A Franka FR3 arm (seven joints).
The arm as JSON. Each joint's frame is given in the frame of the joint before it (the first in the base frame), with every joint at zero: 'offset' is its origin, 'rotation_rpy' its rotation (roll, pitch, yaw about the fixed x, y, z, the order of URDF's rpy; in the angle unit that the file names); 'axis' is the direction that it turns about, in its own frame. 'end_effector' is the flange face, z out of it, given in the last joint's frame.
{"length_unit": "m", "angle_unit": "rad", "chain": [
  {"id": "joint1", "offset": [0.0, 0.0, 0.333], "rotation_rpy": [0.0, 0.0, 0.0], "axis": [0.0, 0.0, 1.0]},
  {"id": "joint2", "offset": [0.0, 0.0, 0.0], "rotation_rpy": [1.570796, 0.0, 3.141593], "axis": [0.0, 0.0, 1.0]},
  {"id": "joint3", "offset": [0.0, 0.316, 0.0], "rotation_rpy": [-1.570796, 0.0, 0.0], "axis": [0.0, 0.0, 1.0]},
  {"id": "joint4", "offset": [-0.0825, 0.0, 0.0], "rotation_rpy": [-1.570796, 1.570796, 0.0], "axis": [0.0, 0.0, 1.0]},
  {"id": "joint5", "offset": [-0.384, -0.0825, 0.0], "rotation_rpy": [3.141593, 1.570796, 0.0], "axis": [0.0, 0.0, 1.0]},
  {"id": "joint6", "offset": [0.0, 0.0, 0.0], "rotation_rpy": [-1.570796, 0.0, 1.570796], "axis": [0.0, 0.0, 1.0]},
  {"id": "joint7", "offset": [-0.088, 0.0, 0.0], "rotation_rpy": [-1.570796, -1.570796, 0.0], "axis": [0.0, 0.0, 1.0]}
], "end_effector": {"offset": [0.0, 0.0, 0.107], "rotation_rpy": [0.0, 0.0, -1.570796]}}
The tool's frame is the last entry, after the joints.
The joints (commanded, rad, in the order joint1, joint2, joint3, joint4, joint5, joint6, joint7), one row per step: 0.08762, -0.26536, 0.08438, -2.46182, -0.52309, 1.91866, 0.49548; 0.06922, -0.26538, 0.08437, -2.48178, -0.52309, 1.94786, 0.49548; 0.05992, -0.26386, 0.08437, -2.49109, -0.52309, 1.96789, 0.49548; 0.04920, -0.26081, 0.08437, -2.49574, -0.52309, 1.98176, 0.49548; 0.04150, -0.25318, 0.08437, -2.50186, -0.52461, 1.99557, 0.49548; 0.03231, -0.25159, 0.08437, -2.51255, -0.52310, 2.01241, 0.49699; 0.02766, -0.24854, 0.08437, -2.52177, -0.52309, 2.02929, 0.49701; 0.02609, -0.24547, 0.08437, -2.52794, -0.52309, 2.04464, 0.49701; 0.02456, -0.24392, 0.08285, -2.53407, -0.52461, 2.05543, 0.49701
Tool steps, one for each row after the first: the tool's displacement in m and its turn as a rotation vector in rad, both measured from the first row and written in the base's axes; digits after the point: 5 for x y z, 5 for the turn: -0.00181, -0.00643, -0.00714, 0.00937, -0.00365, -0.00656; -0.00198, -0.00920, -0.01081, 0.01644, -0.00901, -0.00772; -0.00145, -0.01279, -0.01341, 0.02146, -0.01259, -0.01281; -0.00128, -0.01528, -0.01848, 0.02490, -0.01022, -0.01408; -0.00245, -0.01820, -0.02285, 0.03156, -0.01236, -0.01893; -0.00326, -0.01922, -0.02715, 0.03747, -0.01387, -0.01704; -0.00341, -0.01896, -0.03025, 0.04316, -0.01709, -0.01262; -0.00403, -0.01970, -0.03286, 0.04623, -0.01830, -0.01049
